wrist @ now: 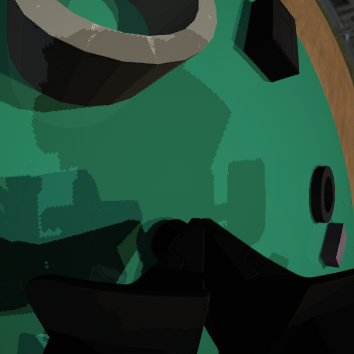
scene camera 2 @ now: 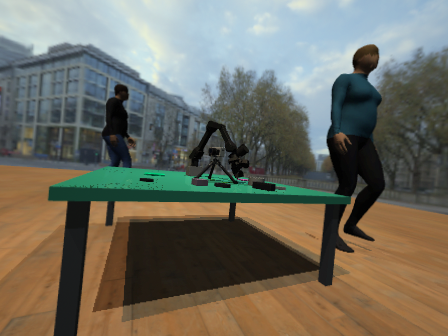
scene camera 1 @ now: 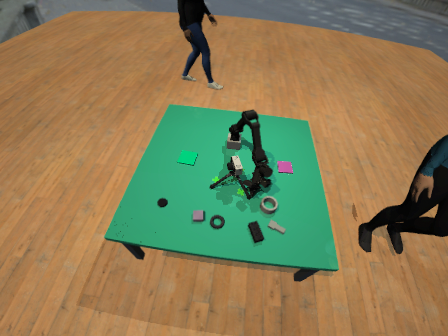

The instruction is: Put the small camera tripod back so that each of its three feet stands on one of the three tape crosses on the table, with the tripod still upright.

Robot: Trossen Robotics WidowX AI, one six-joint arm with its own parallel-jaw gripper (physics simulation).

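Frame: origin at the arm's base, x right, y ahead, z up, level; millimetres.
Where they show: gripper, fingertip midpoint: (wrist: 199,226) (scene camera 2: 237,178) (scene camera 1: 251,196); arm's base at its link origin: (scene camera 2: 194,166) (scene camera 1: 235,137).
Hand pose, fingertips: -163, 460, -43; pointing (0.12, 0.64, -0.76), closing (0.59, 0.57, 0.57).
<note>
Each offset is from my fingertips to the top centre of the thing, as dx, dy, dz. "spot": to the spot under its first point.
The black tripod with its pale camera head {spot: +114, -68, +187} (scene camera 1: 237,165) (scene camera 2: 215,151) stands upright, near the table's middle. Two bright green tape crosses show in the first scene view, one cross {spot: +217, -57, +30} (scene camera 1: 216,179) by the left leg and another cross {+66, -39, -31} (scene camera 1: 241,192) by the right leg; both visible feet look off them. The third cross cannot be made out. My gripper (scene camera 1: 253,190) (scene camera 2: 240,174) (wrist: 199,226) is shut, low beside the right leg, with nothing seen between its fingers. In the wrist view a round black tripod foot {spot: +2, -11, -16} (wrist: 166,240) shows just left of the fingertips, its leg hidden behind them.
Right and front of the gripper stand a grey ring {-112, +38, +16} (scene camera 1: 269,212) (wrist: 157,51), a black block {-46, +222, +3} (scene camera 1: 256,232) (wrist: 274,42) and a grey piece {-168, +169, -17} (scene camera 1: 276,227). A black ring {+178, +195, -17} (scene camera 1: 212,224) (wrist: 315,195), a mauve block {+292, +183, -4} (scene camera 1: 198,216) and a black disc {+528, +134, -22} (scene camera 1: 162,202) lie further left.
</note>
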